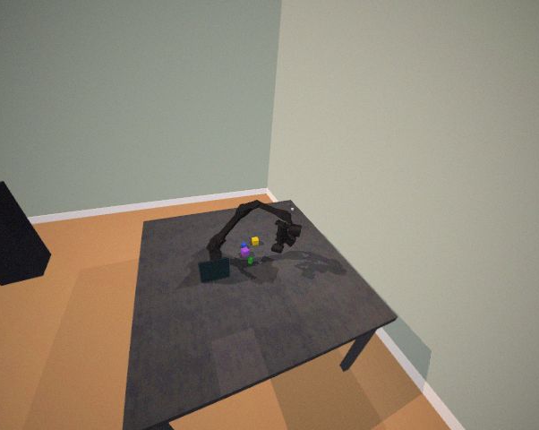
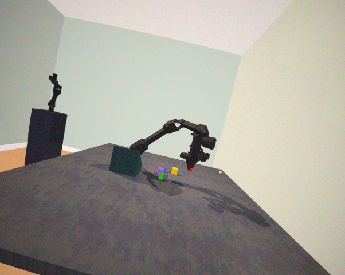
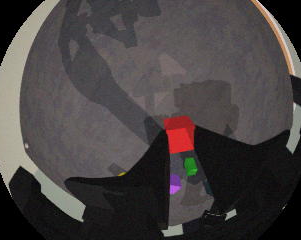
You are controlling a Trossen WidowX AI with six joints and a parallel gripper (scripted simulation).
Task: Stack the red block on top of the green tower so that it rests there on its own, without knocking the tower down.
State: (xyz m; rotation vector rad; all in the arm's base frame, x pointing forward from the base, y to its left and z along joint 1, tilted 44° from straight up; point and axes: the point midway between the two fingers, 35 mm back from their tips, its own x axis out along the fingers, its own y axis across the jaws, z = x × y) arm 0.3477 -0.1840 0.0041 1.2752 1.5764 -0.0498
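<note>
Now: gripper tip 18 cm to the right of the purple block, 15 cm past it and 10 cm above it. The rest, counted from my gripper tip: yellow block 25 cm to the left, 10 cm below, 4 cm behind; blue block 25 cm to the left, 13 cm behind, 11 cm below; red block right at my gripper tip.
</note>
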